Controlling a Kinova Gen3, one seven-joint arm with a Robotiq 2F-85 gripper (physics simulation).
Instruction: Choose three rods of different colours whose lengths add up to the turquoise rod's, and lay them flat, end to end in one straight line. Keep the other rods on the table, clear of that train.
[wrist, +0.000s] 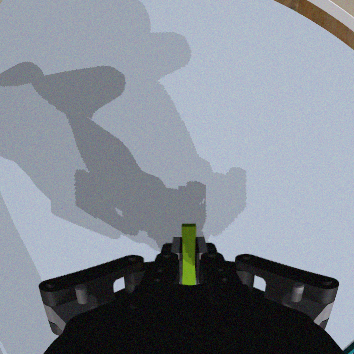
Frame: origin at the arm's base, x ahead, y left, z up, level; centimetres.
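Seen in the pictures: gripper, fingertip midpoint: (188, 248).
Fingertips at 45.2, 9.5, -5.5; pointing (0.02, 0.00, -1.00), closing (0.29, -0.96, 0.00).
Note:
A point is followed by its place in that frame, as x, y, z.
A lime green rod (188, 255) @[44.9, 9.4, -4.7] is between the two fingertips at the lower middle of the wrist view, pointing away from the gripper's body. My gripper (188, 248) @[45.2, 9.5, -5.5] is shut on this rod, with one finger pad against each long side. The rod's far end sticks out past the fingertips; its near end reaches the gripper's dark body. A small piece of a turquoise thing (351, 351) @[35.0, -15.6, -4.7] shows at the bottom right corner; whether it is the turquoise rod I cannot tell. Magenta, grey and orange rods do not show in this view.
The pale blue table top (285, 125) @[56.3, 4.7, -5.7] fills most of the view. Its curved edge runs across the top right corner, with brown wooden floor (327, 21) beyond it. Grey shadows of the arm and gripper lie over the left and middle of the table.

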